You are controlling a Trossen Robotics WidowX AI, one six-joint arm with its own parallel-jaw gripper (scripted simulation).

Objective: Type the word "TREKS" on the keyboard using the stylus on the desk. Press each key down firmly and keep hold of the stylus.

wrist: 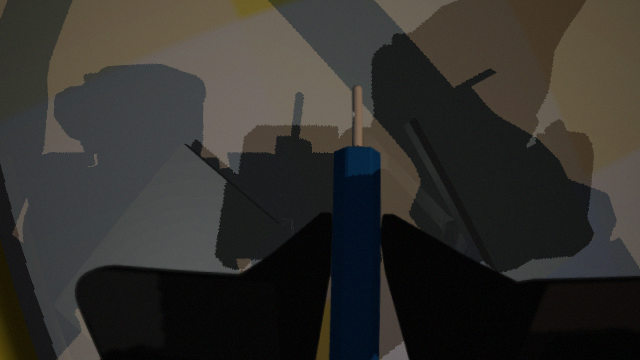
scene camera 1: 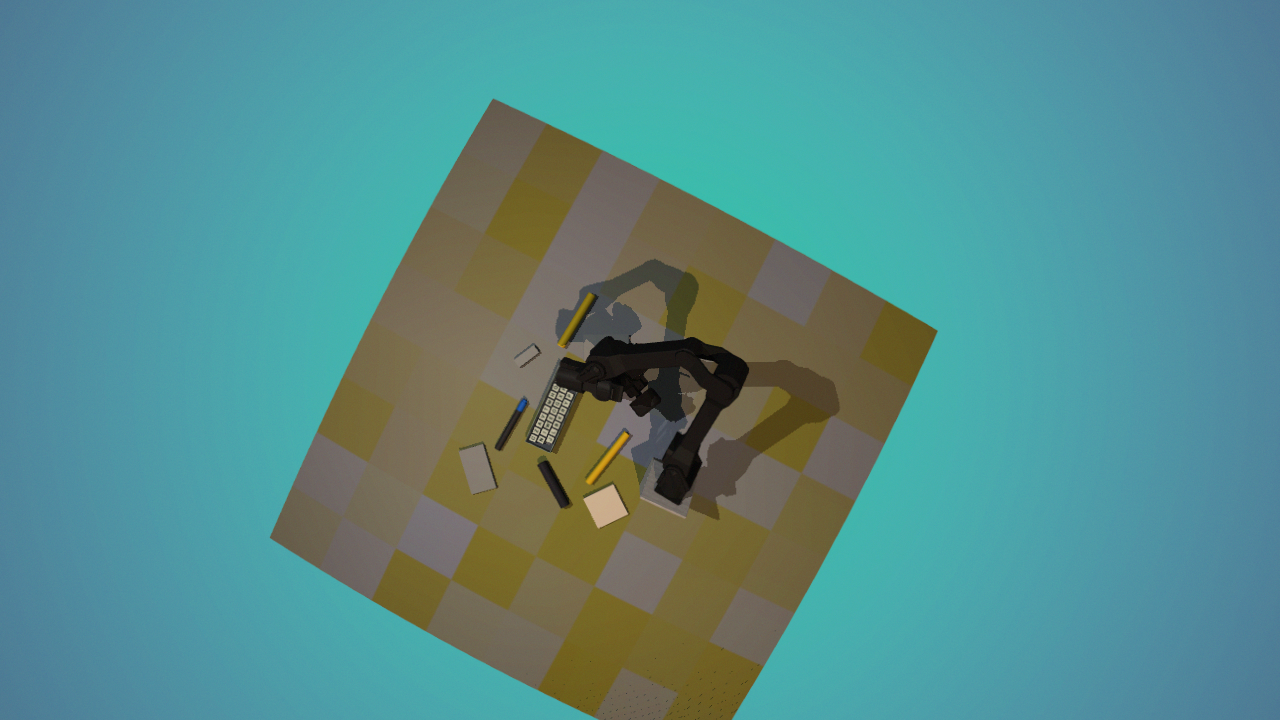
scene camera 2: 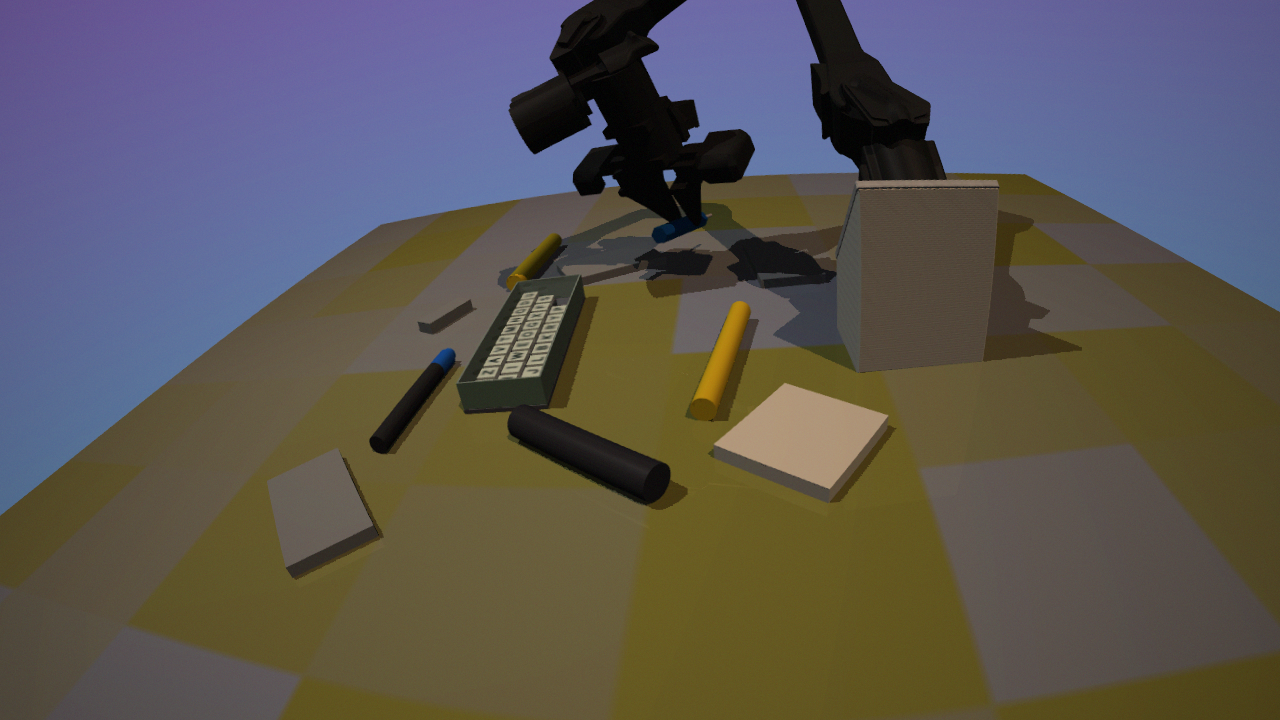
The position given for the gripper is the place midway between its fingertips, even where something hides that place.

Observation:
In view: the gripper (scene camera 2: 689,224), a blue stylus (scene camera 2: 673,229), a small grey block (scene camera 2: 445,315), a beige pad (scene camera 2: 811,443) and a grey pad (scene camera 2: 319,515).
The blue stylus also shows in the wrist view (wrist: 356,262). The beige pad shows as well in scene camera 1 (scene camera 1: 605,505). The grey pad is seen too in scene camera 1 (scene camera 1: 475,462). The wrist view misses the small grey block: it is out of frame. The wrist view misses the beige pad: it is out of frame.

